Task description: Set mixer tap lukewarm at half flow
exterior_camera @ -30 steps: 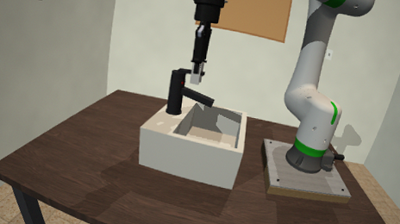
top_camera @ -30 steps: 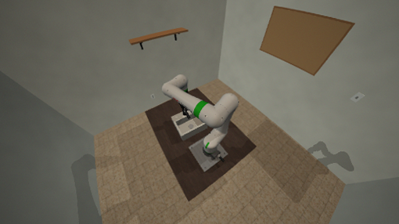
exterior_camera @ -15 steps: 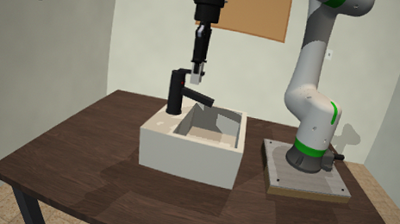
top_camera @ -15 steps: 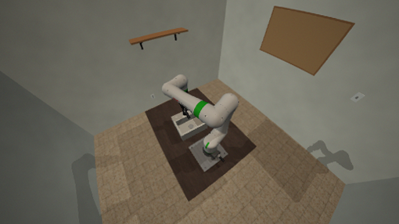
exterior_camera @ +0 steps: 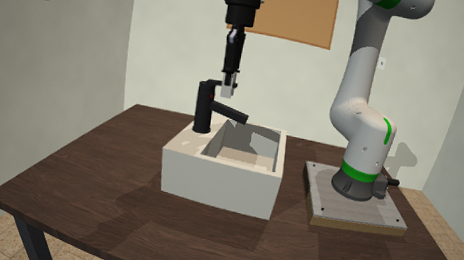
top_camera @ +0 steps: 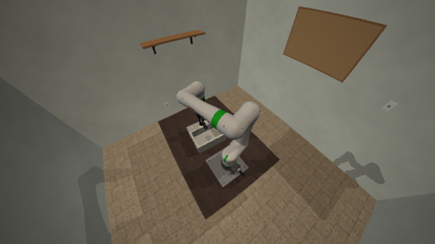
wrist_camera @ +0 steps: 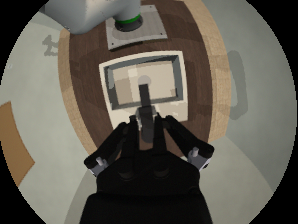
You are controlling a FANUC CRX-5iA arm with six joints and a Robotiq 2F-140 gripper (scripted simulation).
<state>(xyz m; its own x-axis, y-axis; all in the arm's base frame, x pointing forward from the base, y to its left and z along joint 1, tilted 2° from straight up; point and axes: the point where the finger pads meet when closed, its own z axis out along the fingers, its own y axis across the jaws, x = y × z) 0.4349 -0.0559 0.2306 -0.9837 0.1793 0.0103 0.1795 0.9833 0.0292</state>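
Right now the black mixer tap is 40 mm ahead of my hand, 10 mm to the right of it and 50 mm below it. From my hand the other things lie so: lever: 20 mm ahead; then white sink basin: 60 mm behind, 10 mm to the left, 240 mm below.
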